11 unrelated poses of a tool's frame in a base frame.
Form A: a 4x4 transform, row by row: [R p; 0 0 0 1], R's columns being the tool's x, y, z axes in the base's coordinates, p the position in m. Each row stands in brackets.
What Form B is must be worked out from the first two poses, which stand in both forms.
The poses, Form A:
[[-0.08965, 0.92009, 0.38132, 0.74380], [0.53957, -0.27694, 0.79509, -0.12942], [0.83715, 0.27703, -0.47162, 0.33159], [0, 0, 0, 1]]
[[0.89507, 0.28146, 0.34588, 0.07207], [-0.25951, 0.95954, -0.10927, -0.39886], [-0.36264, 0.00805, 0.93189, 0.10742], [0, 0, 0, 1]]
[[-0.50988, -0.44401, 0.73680, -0.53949], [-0.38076, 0.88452, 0.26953, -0.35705], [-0.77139, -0.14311, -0.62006, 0.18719], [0, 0, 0, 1]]
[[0.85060, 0.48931, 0.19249, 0.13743], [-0.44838, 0.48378, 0.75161, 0.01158], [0.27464, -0.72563, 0.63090, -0.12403], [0, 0, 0, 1]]
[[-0.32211, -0.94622, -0.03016, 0.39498], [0.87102, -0.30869, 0.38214, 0.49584], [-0.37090, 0.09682, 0.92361, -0.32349], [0, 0, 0, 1]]
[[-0.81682, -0.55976, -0.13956, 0.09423], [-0.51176, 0.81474, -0.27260, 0.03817], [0.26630, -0.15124, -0.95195, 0.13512], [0, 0, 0, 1]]
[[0.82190, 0.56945, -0.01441, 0.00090], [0.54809, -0.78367, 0.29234, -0.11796], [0.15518, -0.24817, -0.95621, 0.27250], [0, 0, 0, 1]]
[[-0.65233, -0.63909, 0.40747, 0.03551], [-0.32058, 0.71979, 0.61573, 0.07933], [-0.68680, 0.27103, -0.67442, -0.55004], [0, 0, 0, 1]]
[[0.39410, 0.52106, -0.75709, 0.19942], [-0.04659, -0.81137, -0.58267, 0.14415], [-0.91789, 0.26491, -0.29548, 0.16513], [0, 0, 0, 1]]
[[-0.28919, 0.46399, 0.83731, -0.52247], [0.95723, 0.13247, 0.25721, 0.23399], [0.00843, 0.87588, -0.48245, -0.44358], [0, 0, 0, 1]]
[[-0.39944, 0.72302, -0.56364, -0.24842], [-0.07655, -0.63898, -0.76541, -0.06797], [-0.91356, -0.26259, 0.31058, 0.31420], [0, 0, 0, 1]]
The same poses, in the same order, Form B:
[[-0.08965, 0.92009, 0.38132, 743.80], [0.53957, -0.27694, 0.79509, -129.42], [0.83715, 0.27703, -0.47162, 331.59], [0, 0, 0, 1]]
[[0.89507, 0.28146, 0.34588, 72.07], [-0.25951, 0.95954, -0.10927, -398.86], [-0.36264, 0.00805, 0.93189, 107.42], [0, 0, 0, 1]]
[[-0.50988, -0.44401, 0.73680, -539.49], [-0.38076, 0.88452, 0.26953, -357.05], [-0.77139, -0.14311, -0.62006, 187.19], [0, 0, 0, 1]]
[[0.85060, 0.48931, 0.19249, 137.43], [-0.44838, 0.48378, 0.75161, 11.58], [0.27464, -0.72563, 0.63090, -124.03], [0, 0, 0, 1]]
[[-0.32211, -0.94622, -0.03016, 394.98], [0.87102, -0.30869, 0.38214, 495.84], [-0.37090, 0.09682, 0.92361, -323.49], [0, 0, 0, 1]]
[[-0.81682, -0.55976, -0.13956, 94.23], [-0.51176, 0.81474, -0.27260, 38.17], [0.26630, -0.15124, -0.95195, 135.12], [0, 0, 0, 1]]
[[0.82190, 0.56945, -0.01441, 0.90], [0.54809, -0.78367, 0.29234, -117.96], [0.15518, -0.24817, -0.95621, 272.50], [0, 0, 0, 1]]
[[-0.65233, -0.63909, 0.40747, 35.51], [-0.32058, 0.71979, 0.61573, 79.33], [-0.68680, 0.27103, -0.67442, -550.04], [0, 0, 0, 1]]
[[0.39410, 0.52106, -0.75709, 199.42], [-0.04659, -0.81137, -0.58267, 144.15], [-0.91789, 0.26491, -0.29548, 165.13], [0, 0, 0, 1]]
[[-0.28919, 0.46399, 0.83731, -522.47], [0.95723, 0.13247, 0.25721, 233.99], [0.00843, 0.87588, -0.48245, -443.58], [0, 0, 0, 1]]
[[-0.39944, 0.72302, -0.56364, -248.42], [-0.07655, -0.63898, -0.76541, -67.97], [-0.91356, -0.26259, 0.31058, 314.20], [0, 0, 0, 1]]

